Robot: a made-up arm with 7 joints. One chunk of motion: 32 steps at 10 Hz.
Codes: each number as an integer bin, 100 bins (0 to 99) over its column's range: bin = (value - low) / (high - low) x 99, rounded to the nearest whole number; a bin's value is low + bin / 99 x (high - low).
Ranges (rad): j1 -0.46..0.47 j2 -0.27..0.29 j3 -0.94..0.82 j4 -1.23..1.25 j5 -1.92..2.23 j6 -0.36..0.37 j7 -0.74..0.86
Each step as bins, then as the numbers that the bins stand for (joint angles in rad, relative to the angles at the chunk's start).
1 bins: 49 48 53 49 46 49 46
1 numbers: 0.0003 0.0015 0.0022 -0.0025 0.0083 0.0013 0.0034
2 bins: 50 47 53 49 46 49 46
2 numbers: 0.0097 -0.0041 0.0022 -0.0025 0.0083 0.0013 0.0034
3 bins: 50 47 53 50 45 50 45
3 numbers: 0.0097 -0.0041 0.0022 0.0225 -0.0336 0.0087 -0.0127
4 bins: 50 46 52 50 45 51 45
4 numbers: 0.0097 -0.0098 -0.0156 0.0225 -0.0336 0.0161 -0.0127
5 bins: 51 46 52 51 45 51 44
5 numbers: 0.0191 -0.0098 -0.0156 0.0476 -0.0336 0.0161 -0.0289
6 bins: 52 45 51 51 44 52 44
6 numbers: 0.0285 -0.0155 -0.0333 0.0476 -0.0756 0.0234 -0.0289
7 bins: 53 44 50 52 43 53 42
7 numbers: 0.0379 -0.0211 -0.0511 0.0726 -0.1175 0.0308 -0.0612
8 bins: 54 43 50 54 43 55 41
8 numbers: 0.0473 -0.0268 -0.0511 0.1227 -0.1175 0.0456 -0.0774
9 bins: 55 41 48 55 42 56 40
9 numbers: 0.0567 -0.0381 -0.0867 0.1478 -0.1594 0.0529 -0.0935
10 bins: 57 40 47 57 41 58 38
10 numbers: 0.0755 -0.0437 -0.1044 0.1979 -0.2013 0.0677 -0.1259
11 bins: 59 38 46 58 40 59 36
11 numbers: 0.0942 -0.0551 -0.1222 0.2229 -0.2432 0.0751 -0.1582
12 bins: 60 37 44 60 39 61 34
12 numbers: 0.1036 -0.0607 -0.1578 0.2730 -0.2852 0.0898 -0.1905
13 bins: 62 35 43 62 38 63 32
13 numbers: 0.1224 -0.0720 -0.1756 0.3231 -0.3271 0.1045 -0.2228
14 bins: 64 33 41 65 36 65 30
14 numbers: 0.1412 -0.0833 -0.2111 0.3983 -0.4109 0.1193 -0.2552
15 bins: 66 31 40 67 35 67 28
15 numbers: 0.1600 -0.0946 -0.2289 0.4484 -0.4528 0.1340 -0.2875
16 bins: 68 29 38 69 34 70 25
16 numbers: 0.1788 -0.1060 -0.2644 0.4985 -0.4947 0.1562 -0.3360
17 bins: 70 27 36 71 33 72 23
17 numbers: 0.1976 -0.1173 -0.3000 0.5486 -0.5367 0.1709 -0.3683
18 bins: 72 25 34 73 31 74 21
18 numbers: 0.2164 -0.1286 -0.3356 0.5987 -0.6205 0.1857 -0.4006
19 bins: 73 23 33 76 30 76 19
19 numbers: 0.2258 -0.1399 -0.3533 0.6738 -0.6624 0.2004 -0.4329
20 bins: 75 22 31 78 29 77 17
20 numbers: 0.2445 -0.1456 -0.3889 0.7239 -0.7043 0.2078 -0.4653
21 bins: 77 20 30 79 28 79 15
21 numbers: 0.2633 -0.1569 -0.4067 0.7490 -0.7463 0.2225 -0.4976
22 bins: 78 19 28 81 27 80 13
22 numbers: 0.2727 -0.1625 -0.4422 0.7991 -0.7882 0.2299 -0.5299
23 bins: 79 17 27 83 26 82 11
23 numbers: 0.2821 -0.1738 -0.4600 0.8492 -0.8301 0.2446 -0.5622
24 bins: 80 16 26 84 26 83 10
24 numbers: 0.2915 -0.1795 -0.4778 0.8742 -0.8301 0.2520 -0.5784
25 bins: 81 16 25 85 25 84 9
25 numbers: 0.3009 -0.1795 -0.4956 0.8993 -0.8720 0.2594 -0.5945
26 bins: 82 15 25 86 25 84 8
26 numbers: 0.3103 -0.1852 -0.4956 0.9243 -0.8720 0.2594 -0.6107
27 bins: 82 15 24 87 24 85 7
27 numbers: 0.3103 -0.1852 -0.5133 0.9494 -0.9139 0.2668 -0.6269
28 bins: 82 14 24 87 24 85 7
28 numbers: 0.3103 -0.1908 -0.5133 0.9494 -0.9139 0.2668 -0.6269
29 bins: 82 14 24 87 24 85 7
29 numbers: 0.3103 -0.1908 -0.5133 0.9494 -0.9139 0.2668 -0.6269
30 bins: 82 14 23 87 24 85 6
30 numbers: 0.3103 -0.1908 -0.5311 0.9494 -0.9139 0.2668 -0.6430
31 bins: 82 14 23 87 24 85 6
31 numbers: 0.3103 -0.1908 -0.5311 0.9494 -0.9139 0.2668 -0.6430
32 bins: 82 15 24 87 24 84 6
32 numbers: 0.3103 -0.1852 -0.5133 0.9494 -0.9139 0.2594 -0.6430
